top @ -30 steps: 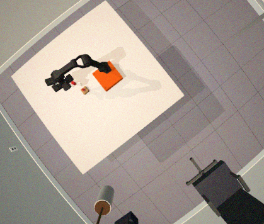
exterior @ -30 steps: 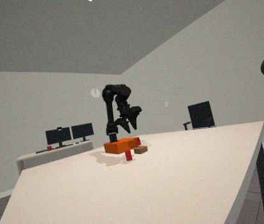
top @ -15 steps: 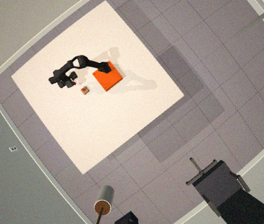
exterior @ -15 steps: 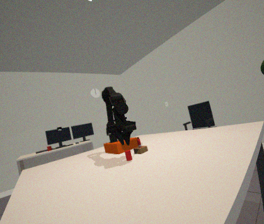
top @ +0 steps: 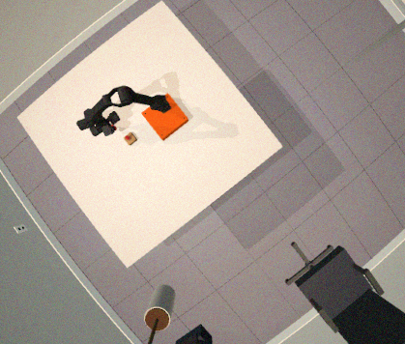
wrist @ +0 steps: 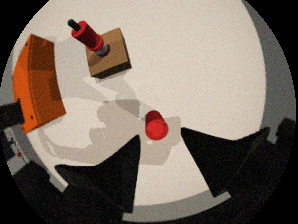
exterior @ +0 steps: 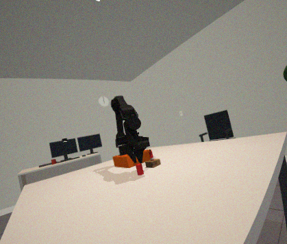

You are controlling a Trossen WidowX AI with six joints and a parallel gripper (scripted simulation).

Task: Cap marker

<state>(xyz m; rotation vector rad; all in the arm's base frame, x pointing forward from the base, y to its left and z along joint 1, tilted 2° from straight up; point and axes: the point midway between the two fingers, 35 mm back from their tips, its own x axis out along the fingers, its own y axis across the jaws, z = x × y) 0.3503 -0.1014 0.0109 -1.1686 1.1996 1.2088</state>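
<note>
The red cap lies 30 mm below my gripper tip. Also, from my gripper tip: holder block 60 mm behind, 130 mm to the left, 40 mm below.
</note>
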